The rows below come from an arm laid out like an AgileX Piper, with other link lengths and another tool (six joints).
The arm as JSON. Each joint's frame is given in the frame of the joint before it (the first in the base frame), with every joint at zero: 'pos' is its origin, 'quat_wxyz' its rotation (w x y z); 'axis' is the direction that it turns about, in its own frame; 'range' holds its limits. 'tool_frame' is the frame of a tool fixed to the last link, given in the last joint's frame.
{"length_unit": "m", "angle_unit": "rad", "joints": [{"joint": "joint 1", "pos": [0.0, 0.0, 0.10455], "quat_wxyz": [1.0, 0.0, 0.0, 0.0], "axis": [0.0, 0.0, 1.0], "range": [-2.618, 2.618]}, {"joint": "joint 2", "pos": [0.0, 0.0, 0.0], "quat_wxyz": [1.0, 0.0, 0.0, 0.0], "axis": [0.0, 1.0, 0.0], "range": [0.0, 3.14]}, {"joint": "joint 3", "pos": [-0.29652, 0.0, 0.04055], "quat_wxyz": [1.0, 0.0, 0.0, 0.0], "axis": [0.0, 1.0, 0.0], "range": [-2.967, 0.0]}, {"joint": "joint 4", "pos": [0.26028, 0.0, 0.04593], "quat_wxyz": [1.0, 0.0, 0.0, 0.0], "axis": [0.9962, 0.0, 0.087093], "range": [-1.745, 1.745]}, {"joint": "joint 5", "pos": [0.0, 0.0, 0.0], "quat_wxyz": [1.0, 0.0, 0.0, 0.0], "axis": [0.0, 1.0, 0.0], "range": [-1.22, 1.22]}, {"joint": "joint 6", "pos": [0.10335, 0.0, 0.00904], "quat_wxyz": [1.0, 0.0, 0.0, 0.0], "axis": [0.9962, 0.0, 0.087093], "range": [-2.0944, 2.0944]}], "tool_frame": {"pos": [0.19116, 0.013, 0.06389], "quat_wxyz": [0.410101, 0.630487, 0.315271, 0.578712]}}
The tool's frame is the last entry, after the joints.
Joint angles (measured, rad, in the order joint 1, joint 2, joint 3, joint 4, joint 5, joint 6), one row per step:
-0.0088 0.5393 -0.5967 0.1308 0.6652 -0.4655
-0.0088 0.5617 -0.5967 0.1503 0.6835 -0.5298
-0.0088 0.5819 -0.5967 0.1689 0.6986 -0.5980
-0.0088 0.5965 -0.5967 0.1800 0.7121 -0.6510
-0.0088 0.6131 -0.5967 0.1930 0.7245 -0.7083
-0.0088 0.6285 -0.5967 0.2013 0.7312 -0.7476
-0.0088 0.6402 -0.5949 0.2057 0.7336 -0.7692
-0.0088 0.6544 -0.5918 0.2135 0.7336 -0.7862
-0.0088 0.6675 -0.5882 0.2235 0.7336 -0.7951
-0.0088 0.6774 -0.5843 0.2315 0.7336 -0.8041
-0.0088 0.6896 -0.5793 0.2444 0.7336 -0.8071
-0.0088 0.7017 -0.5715 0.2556 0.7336 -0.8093
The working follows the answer.
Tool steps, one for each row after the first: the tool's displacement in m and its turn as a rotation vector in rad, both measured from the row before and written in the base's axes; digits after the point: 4 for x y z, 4 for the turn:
-0.0006 0.0061 -0.0122 -0.0358 0.0352 0.0379
-0.0011 0.0061 -0.0106 -0.0386 0.0285 0.0412
-0.0016 0.0043 -0.0085 -0.0324 0.0222 0.0333
-0.0017 0.0046 -0.0086 -0.0330 0.0221 0.0368
-0.0007 0.0030 -0.0066 -0.0226 0.0170 0.0256
-0.0002 0.0015 -0.0052 -0.0122 0.0130 0.0140
0.0003 0.0018 -0.0056 -0.0051 0.0150 0.0110
0.0003 0.0020 -0.0051 0.0034 0.0154 0.0059
-0.0001 0.0016 -0.0044 0.0014 0.0124 0.0059
0.0000 0.0023 -0.0051 0.0108 0.0166 0.0018
-0.0005 0.0019 -0.0065 0.0098 0.0195 0.0011

Tool pose at each row, in the base's axes (x y z in m, rotation vector in rad; rounded; the steps above come from the unrounded poses):
0.3013 0.0502 0.2402 1.7223 1.4347 0.8816
0.3006 0.0563 0.2281 1.6969 1.5018 0.8445
0.2995 0.0624 0.2175 1.6615 1.5673 0.8108
0.2979 0.0666 0.2090 1.6305 1.6189 0.7825
0.2962 0.0713 0.2004 1.5955 1.6730 0.7550
0.2955 0.0743 0.1938 1.5719 1.7112 0.7347
0.2953 0.0758 0.1886 1.5610 1.7347 0.7212
0.2956 0.0776 0.1830 1.5584 1.7559 0.7117
0.2958 0.0796 0.1779 1.5655 1.7720 0.7077
0.2957 0.0812 0.1734 1.5694 1.7862 0.7036
0.2957 0.0835 0.1684 1.5853 1.7988 0.7041
0.2952 0.0854 0.1618 1.6029 1.8130 0.7013

